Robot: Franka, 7 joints.
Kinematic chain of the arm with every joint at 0, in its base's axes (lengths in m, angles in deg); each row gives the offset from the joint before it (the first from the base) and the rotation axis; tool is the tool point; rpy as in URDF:
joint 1: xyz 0 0 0.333 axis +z
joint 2: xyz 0 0 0 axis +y
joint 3: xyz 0 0 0.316 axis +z
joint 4: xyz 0.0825 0 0 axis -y
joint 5: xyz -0.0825 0 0.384 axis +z
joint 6: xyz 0 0 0 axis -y
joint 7: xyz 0.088 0 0 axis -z
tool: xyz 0 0 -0.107 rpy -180 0 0
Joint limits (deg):
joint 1: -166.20..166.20
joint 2: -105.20..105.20
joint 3: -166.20..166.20
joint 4: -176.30..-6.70
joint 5: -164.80..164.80
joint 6: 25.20..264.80
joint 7: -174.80..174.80
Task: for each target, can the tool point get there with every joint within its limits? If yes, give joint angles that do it. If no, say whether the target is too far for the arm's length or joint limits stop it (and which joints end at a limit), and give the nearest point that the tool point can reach.
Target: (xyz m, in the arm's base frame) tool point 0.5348 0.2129 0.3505
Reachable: yes | joints 63.72 15.29 -38.75 -116.51 128.97 165.30 100.75
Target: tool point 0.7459 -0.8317 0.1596
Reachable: no: too far | nearest point 0.5660 -0.6311 0.2014 | short by 0.273 m
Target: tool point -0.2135 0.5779 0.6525
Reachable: yes | joints 63.95 3.54 49.92 -105.25 15.59 178.57 -51.13
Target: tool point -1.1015 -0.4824 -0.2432
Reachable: no: too far | nearest point -0.7087 -0.3104 -0.0377 | short by 0.476 m
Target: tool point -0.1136 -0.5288 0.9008
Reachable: yes | joints -11.09 3.27 -91.48 -78.35 21.90 173.53 -95.61
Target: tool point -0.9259 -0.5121 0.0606
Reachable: no: too far | nearest point -0.7270 -0.4021 0.1191 | short by 0.235 m
